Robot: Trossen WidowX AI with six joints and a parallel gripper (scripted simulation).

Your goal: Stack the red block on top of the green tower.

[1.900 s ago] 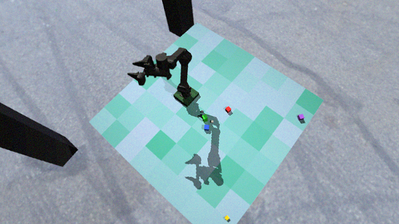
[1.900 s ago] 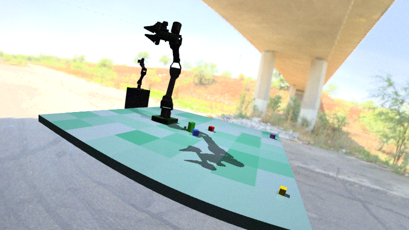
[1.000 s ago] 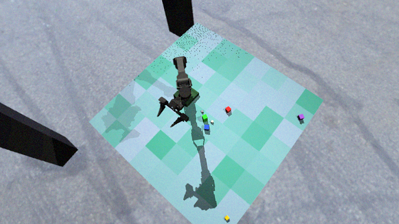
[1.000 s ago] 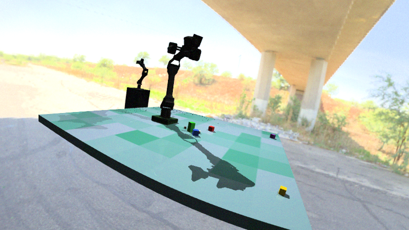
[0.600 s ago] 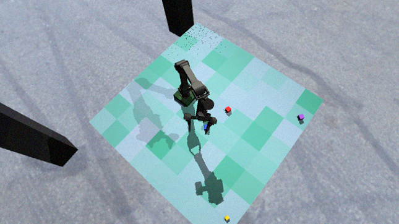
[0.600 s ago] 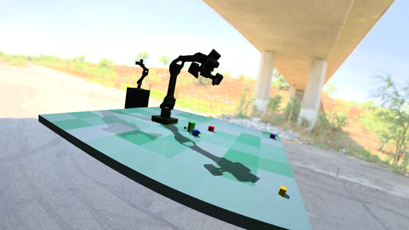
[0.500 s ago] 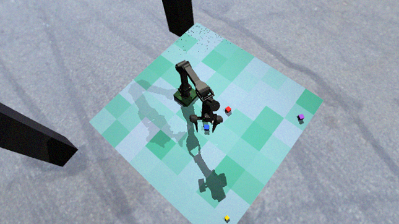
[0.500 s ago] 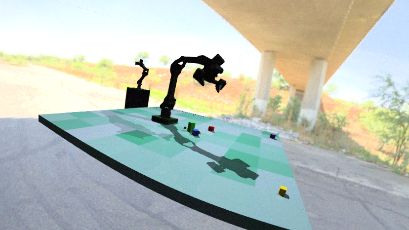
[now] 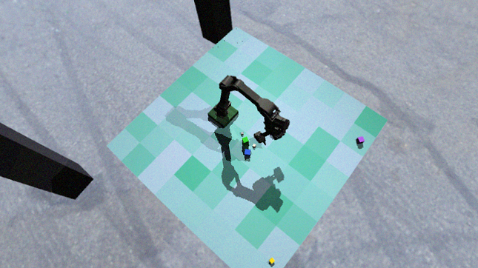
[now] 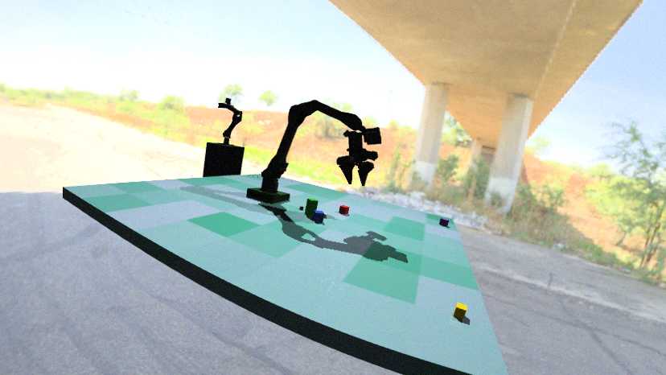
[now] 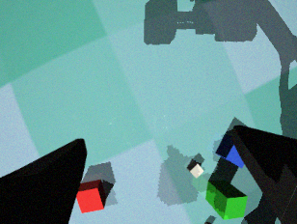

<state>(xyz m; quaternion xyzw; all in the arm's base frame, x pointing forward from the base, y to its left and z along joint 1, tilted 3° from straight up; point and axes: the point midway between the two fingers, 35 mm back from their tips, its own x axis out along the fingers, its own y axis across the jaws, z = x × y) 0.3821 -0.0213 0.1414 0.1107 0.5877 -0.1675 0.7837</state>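
The red block lies 60 mm behind my gripper tip, 110 mm to the left of it and 130 mm below it. Round my gripper tip: purple block: 410 mm ahead, 370 mm to the left, 130 mm below; then blue block: 100 mm behind, 100 mm to the right, 130 mm below; then yellow block: 360 mm ahead, 510 mm to the right, 140 mm below.
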